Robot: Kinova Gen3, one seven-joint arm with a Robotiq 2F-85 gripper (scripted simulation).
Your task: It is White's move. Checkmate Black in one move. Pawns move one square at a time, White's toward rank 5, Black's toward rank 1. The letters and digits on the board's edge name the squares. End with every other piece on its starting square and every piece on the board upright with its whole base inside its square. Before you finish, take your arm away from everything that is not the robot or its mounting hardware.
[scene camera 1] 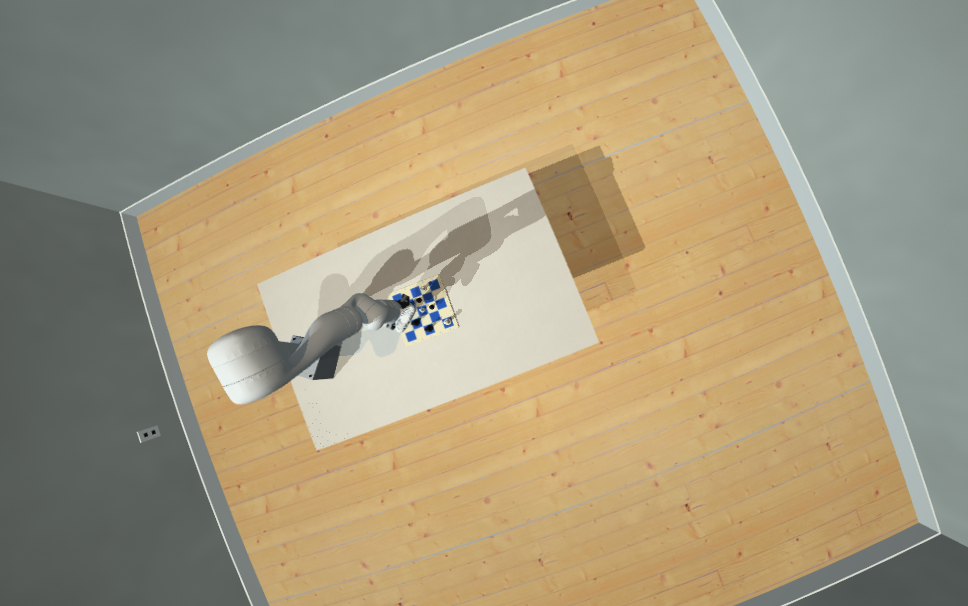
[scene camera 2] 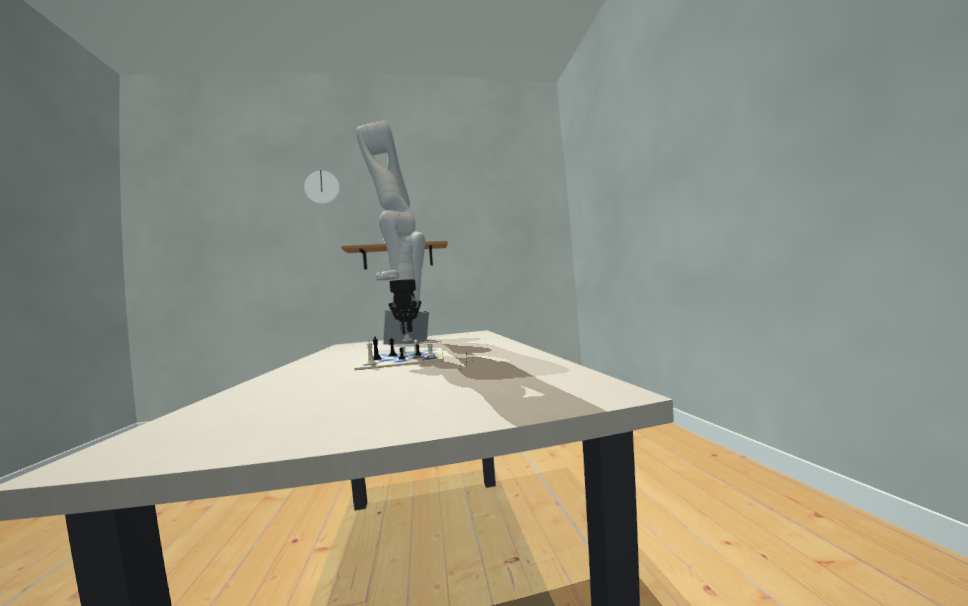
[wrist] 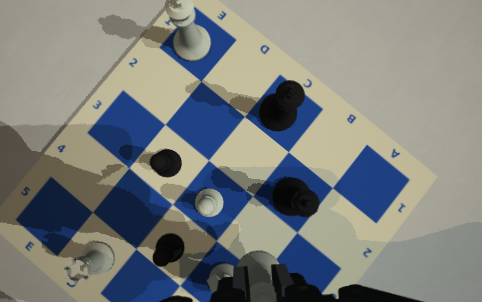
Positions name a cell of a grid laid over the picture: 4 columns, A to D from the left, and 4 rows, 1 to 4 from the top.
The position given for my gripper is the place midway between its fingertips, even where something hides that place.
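Note:
There is a cream chessboard (scene camera 2: B3) that I can see. My own gripper (scene camera 2: B3) is visible to me as well, and the wrist view shows that same gripper too (wrist: C4).

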